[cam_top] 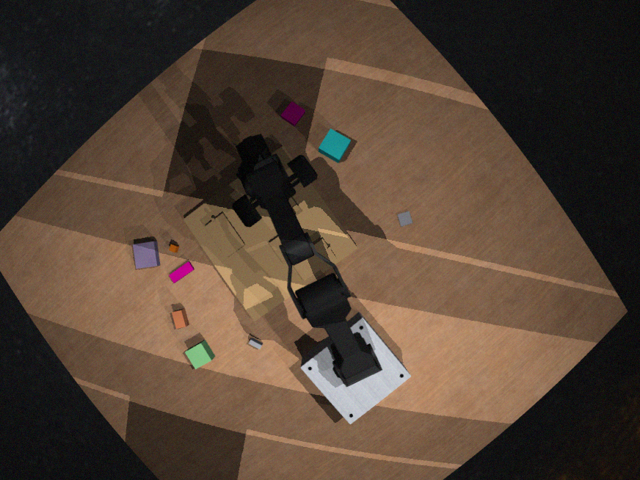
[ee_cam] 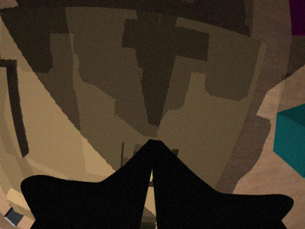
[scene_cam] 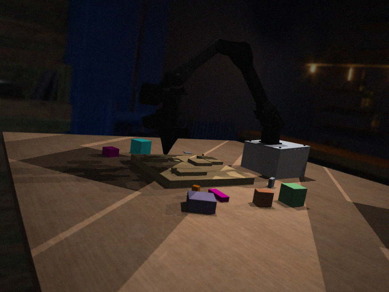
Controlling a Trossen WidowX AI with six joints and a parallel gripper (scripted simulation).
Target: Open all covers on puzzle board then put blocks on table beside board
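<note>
Now: the tan puzzle board 8 cm behind my gripper tip, 6 cm to the left of it and 2 cm below it. Round my gripper tip: orange block: 28 cm to the left, 3 cm below, 2 cm ahead; then teal cube: 17 cm to the right, 3 cm ahead, 1 cm below; then magenta cube: 15 cm ahead, 13 cm to the right, 3 cm below.
</note>
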